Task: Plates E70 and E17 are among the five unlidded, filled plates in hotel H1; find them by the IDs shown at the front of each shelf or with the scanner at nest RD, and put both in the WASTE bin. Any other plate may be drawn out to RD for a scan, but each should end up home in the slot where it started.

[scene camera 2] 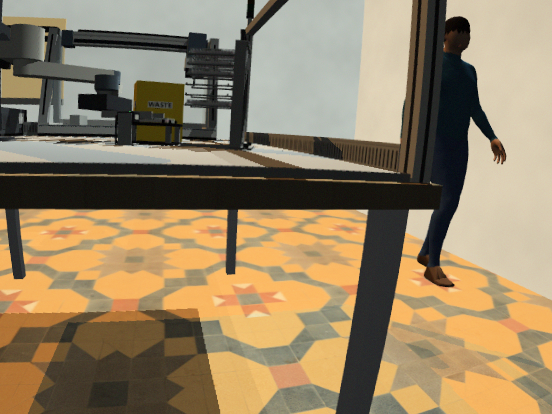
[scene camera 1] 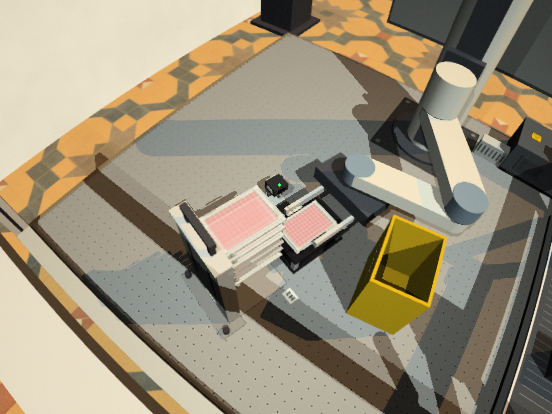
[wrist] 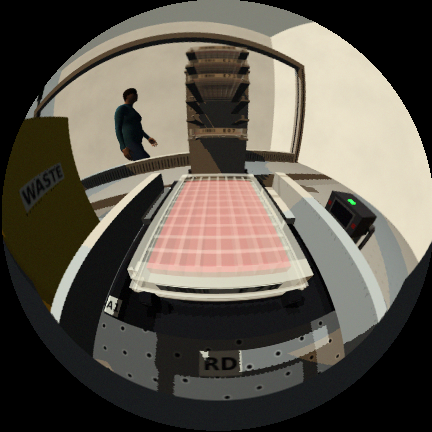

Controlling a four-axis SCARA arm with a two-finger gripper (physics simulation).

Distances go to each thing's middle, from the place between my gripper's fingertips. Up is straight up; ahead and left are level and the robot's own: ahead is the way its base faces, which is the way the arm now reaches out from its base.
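Scene:
Black nest RD (wrist: 184,318): 20 mm below my hand, 20 mm behind, 10 mm to the left of it. Hotel H1 (scene camera 1: 224,285): 60 mm above my hand, 220 mm ahead of it, 70 mm to the right of it. Small black scanner (wrist: 363,216): 10 mm below my hand, 70 mm behind, 120 mm to the right of it.

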